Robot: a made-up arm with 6 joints.
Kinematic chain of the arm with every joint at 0, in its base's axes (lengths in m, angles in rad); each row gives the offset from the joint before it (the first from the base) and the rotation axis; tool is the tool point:
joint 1: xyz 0 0 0.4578 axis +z
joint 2: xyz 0.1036 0 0 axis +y
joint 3: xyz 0 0 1.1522 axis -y
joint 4: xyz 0 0 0.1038 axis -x
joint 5: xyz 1.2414 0 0 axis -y
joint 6: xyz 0.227 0 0 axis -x
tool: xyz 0 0 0
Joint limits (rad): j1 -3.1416..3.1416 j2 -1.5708..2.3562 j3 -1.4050..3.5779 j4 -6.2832..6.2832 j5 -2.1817..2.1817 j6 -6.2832..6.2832
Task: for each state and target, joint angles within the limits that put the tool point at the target. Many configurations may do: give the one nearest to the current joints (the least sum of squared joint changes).
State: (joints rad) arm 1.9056 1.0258 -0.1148 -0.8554 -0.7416 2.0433
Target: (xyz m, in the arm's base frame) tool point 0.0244 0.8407 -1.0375
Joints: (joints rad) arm 1.4321 1.6818 -0.1919 -0.7981 -0.6021 2.0433
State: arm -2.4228 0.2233 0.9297 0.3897 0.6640 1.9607
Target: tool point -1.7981 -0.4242 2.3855
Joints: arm -2.9272 0.6196 1.2322 0.3468 0.4254 1.9607
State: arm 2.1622 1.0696 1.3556 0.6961 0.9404 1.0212
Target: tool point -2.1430 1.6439 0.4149
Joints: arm 2.4592 1.5353 1.3401 0.6758 0.5613 1.0212
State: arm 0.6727 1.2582 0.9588 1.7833 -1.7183 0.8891
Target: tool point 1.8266 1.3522 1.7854
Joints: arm 0.7125 0.9748 1.3684 1.9143 -0.9265 0.8891
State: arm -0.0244 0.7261 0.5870 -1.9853 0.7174 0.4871
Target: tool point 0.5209 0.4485 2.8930
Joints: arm 0.8474 -0.0701 0.9870 -2.0201 0.4752 0.4871
